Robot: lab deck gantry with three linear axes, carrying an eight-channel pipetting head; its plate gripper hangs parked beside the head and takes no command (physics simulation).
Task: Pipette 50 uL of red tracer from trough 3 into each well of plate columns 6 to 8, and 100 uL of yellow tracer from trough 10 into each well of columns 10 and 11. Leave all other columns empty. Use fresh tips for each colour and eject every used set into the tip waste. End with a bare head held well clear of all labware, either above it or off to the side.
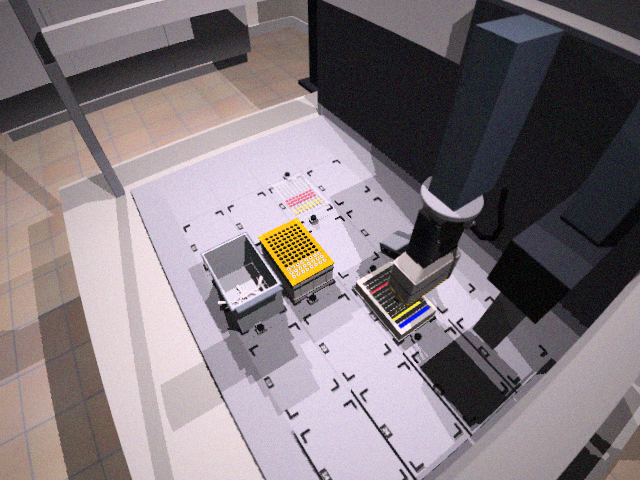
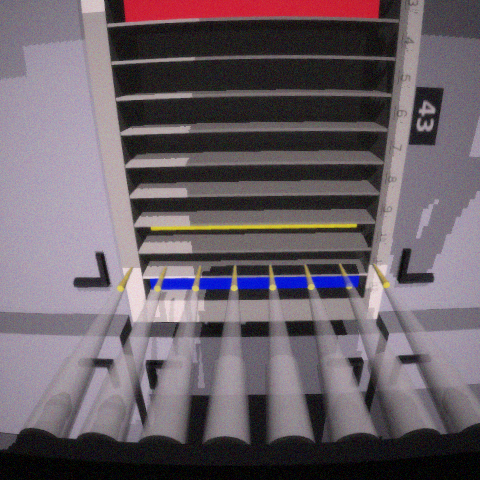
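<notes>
The pipetting head (image 1: pixel 426 268) is over the trough reservoir (image 1: pixel 419 324) (image 2: pixel 106 150). Its eight tips (image 2: pixel 234 310) carry a little yellow liquid at their lower ends, which show above the reservoir near the blue trough. The red trough (image 1: pixel 378 287) (image 2: pixel 250 9), yellow trough (image 1: pixel 406 311) (image 2: pixel 254 227) and blue trough (image 1: pixel 414 317) (image 2: pixel 254 283) show. The well plate (image 1: pixel 281 183) has bands of red and yellow wells. The yellow tip rack (image 1: pixel 267 238) holds white tips at its near end. The tip waste bin (image 1: pixel 258 312) holds loose used tips. The parked plate gripper cannot be made out clearly.
The tip rack stands right beside the waste bin, with the plate behind it. One used tip (image 1: pixel 222 302) lies at the bin's left rim. A dark box-shaped part (image 1: pixel 537 268) hangs right of the head. A black area (image 1: pixel 462 382) lies on the deck at the front right.
</notes>
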